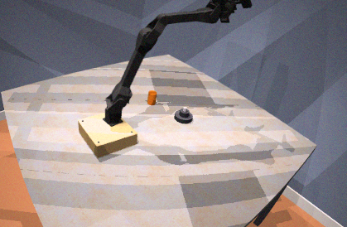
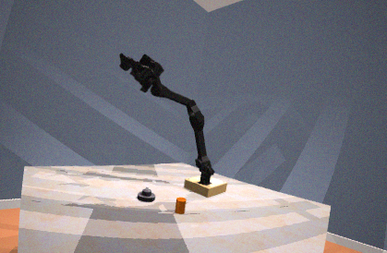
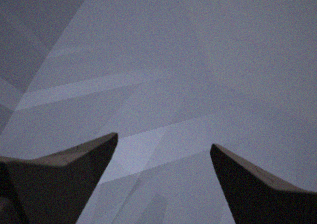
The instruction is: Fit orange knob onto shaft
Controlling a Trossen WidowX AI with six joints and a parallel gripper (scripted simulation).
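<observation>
Right now my gripper tip is 56 cm above the orange knob, 22 cm to the right of it and 21 cm past it. The rest, counted from my gripper tip: round pedestal 57 cm below, 19 cm behind, 3 cm to the left.
</observation>
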